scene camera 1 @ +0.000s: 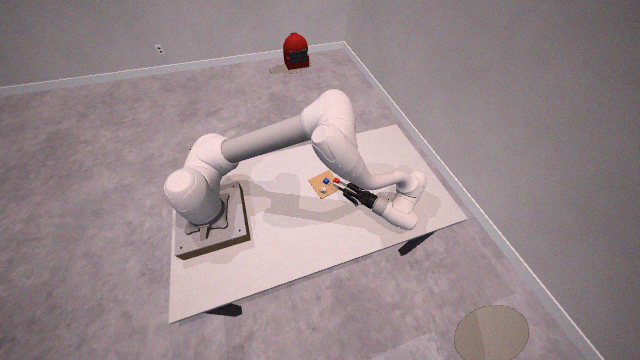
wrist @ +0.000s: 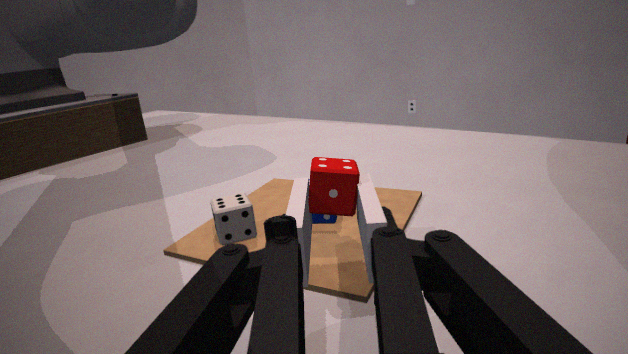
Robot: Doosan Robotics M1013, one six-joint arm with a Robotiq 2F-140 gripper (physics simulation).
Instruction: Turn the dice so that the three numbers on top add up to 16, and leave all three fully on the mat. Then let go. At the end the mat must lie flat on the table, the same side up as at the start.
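Frame: origin at the arm's base, x right, y ahead, z up, level; metres.
Seen in the pictures: gripper, fingertip midpoint: (scene camera 1: 335, 181) (wrist: 333, 198); arm's base, link origin: (scene camera 1: 208, 213) (wrist: 19, 108).
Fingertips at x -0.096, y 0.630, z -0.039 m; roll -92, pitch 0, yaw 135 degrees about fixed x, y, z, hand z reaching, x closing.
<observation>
Offsets run from my fingertips to a thing's top centre. Level surfaces: height alone.
My gripper (scene camera 1: 336, 182) (wrist: 333, 198) is shut on the red die @(dy +0.004, dx +0.003, dz +0.024 m) (scene camera 1: 336, 180) (wrist: 333, 187), pointing nearly level over the mat's edge. The red die shows four pips on its upper face and one pip toward the wrist camera. Whether it touches the mat is hard to tell. The white die @(dy -0.069, dx +0.027, dz -0.009 m) (scene camera 1: 323, 190) (wrist: 234, 220) rests on the tan mat @(dy -0.050, dx -0.019, dz -0.035 m) (scene camera 1: 322, 195) (wrist: 340, 265), six on top and four on a side. The blue die @(dy -0.043, dx -0.028, dz -0.010 m) (scene camera 1: 326, 180) (wrist: 324, 219) is on the mat behind the red die. The red die hides most of it in the wrist view; its top number cannot be read.
The mat lies on the white table @(dz -0.039 m) (scene camera 1: 290, 260) (wrist: 110, 280). The robot's base block (scene camera 1: 215, 248) (wrist: 75, 132) stands at the table's left end. The arm's forearm reaches over the table beside the mat. A red helmet-like object (scene camera 1: 295, 50) stands on the floor far behind.
</observation>
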